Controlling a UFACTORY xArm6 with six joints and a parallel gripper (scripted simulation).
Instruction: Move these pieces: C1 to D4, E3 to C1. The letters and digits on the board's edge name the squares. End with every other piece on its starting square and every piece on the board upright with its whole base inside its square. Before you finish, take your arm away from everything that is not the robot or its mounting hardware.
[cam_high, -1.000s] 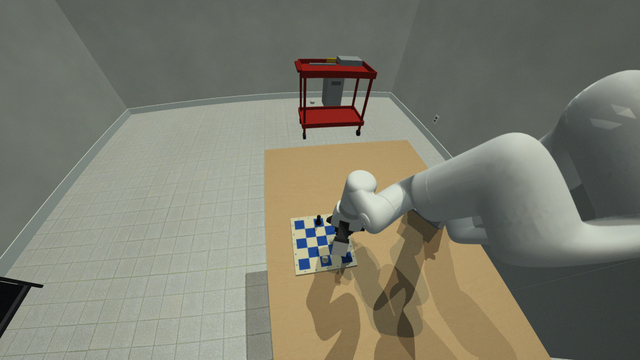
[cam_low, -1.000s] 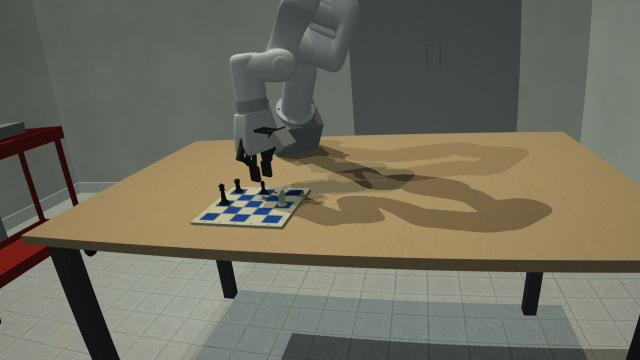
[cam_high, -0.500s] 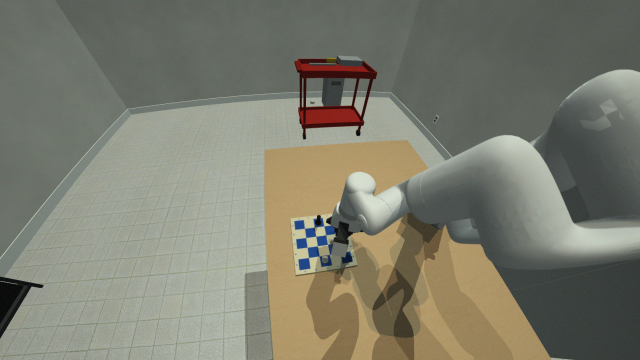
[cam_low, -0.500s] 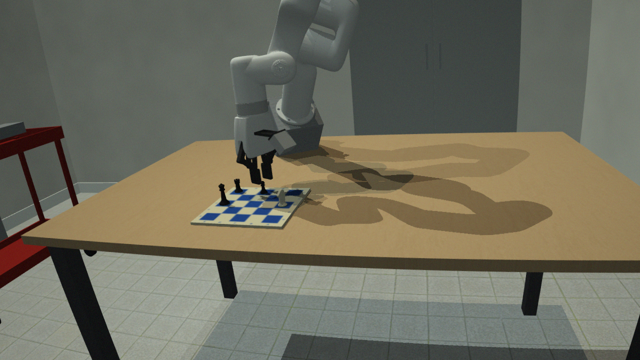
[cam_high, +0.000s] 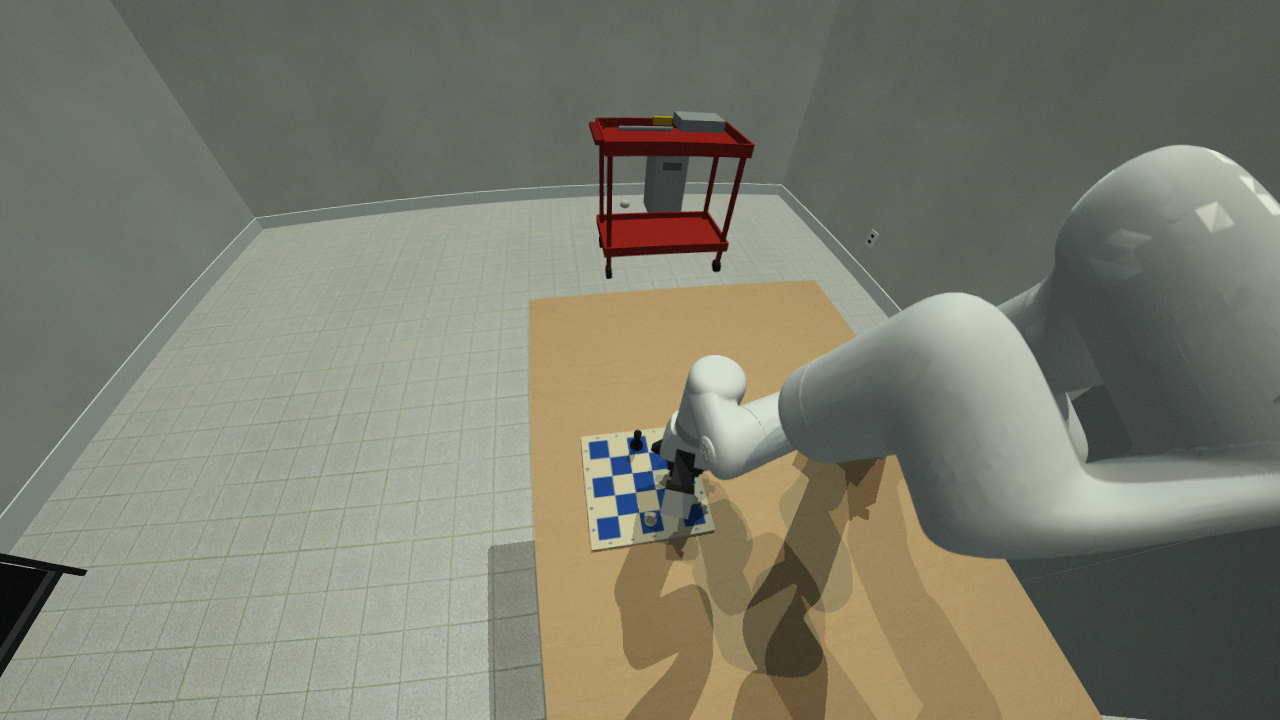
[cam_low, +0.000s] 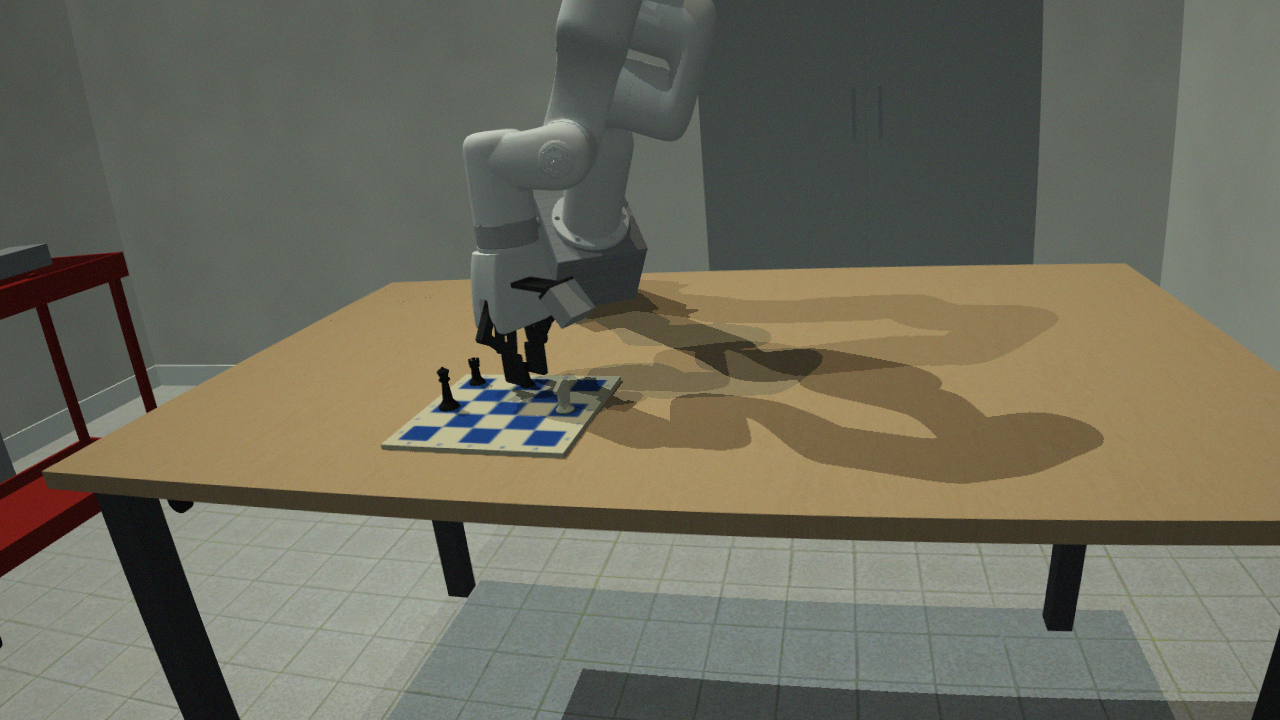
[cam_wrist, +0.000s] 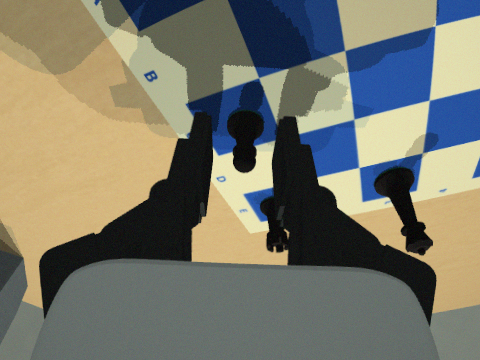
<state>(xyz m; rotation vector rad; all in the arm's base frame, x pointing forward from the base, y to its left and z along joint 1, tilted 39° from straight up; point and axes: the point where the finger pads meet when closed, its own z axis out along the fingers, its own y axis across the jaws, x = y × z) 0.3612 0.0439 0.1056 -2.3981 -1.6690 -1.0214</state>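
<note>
Right now my hand is 9 cm short of the black piece and 6 cm to the left of it. Also, from my hand: white piece: 6 cm ahead, 9 cm to the left, 1 cm below; blue-and-cream chessboard: 7 cm ahead, 2 cm to the left, 3 cm below.
</note>
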